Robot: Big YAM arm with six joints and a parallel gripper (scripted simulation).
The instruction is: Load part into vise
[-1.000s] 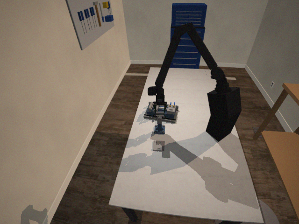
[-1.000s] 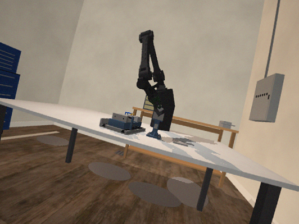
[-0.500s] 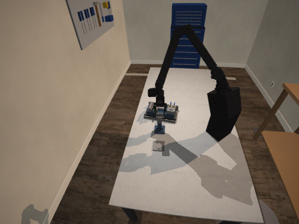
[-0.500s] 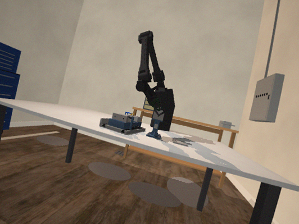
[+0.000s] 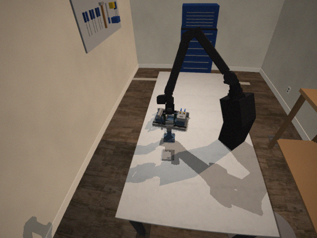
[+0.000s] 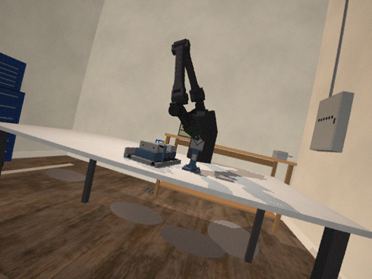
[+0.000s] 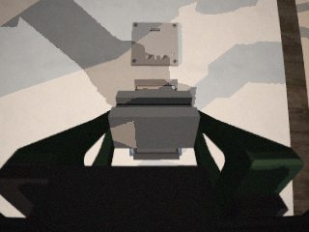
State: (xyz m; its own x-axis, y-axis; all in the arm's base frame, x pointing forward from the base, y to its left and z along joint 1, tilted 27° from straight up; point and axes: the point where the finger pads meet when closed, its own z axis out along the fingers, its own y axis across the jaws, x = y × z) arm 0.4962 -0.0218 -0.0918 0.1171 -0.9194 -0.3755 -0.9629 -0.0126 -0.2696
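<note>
My gripper is now 11 cm above the post. From my hand the other things lie so: air cylinder rod (4 cm behind, 19 cm to the right, 9 cm below); then work stop rod (6 cm ahead, 17 cm to the right, 8 cm below); then part (1 cm to the left).
</note>
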